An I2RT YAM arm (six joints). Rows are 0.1 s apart.
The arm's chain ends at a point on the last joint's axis. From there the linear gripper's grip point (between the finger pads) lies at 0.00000 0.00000 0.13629 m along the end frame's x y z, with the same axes.
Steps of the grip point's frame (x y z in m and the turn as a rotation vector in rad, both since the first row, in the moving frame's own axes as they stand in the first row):
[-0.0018 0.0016 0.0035 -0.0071 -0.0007 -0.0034]
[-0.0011 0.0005 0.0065 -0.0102 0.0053 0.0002]
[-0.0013 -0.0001 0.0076 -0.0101 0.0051 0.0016]
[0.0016 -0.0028 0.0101 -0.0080 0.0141 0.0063]
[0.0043 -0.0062 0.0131 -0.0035 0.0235 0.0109]
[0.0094 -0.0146 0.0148 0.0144 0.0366 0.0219]
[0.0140 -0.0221 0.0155 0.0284 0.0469 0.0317]
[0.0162 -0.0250 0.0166 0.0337 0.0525 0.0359]
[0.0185 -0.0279 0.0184 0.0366 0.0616 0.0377]
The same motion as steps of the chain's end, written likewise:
[-0.0017 0.0006 0.0035 -0.0071 -0.0007 -0.0034]
[-0.0018 -0.0009 0.0065 -0.0102 0.0053 0.0002]
[-0.0020 -0.0015 0.0076 -0.0101 0.0051 0.0016]
[-0.0003 -0.0039 0.0101 -0.0080 0.0141 0.0063]
[0.0011 -0.0067 0.0131 -0.0035 0.0235 0.0109]
[0.0044 -0.0127 0.0149 0.0144 0.0366 0.0219]
[0.0076 -0.0183 0.0157 0.0284 0.0469 0.0317]
[0.0090 -0.0205 0.0169 0.0337 0.0525 0.0359]
[0.0100 -0.0231 0.0187 0.0366 0.0616 0.0377]

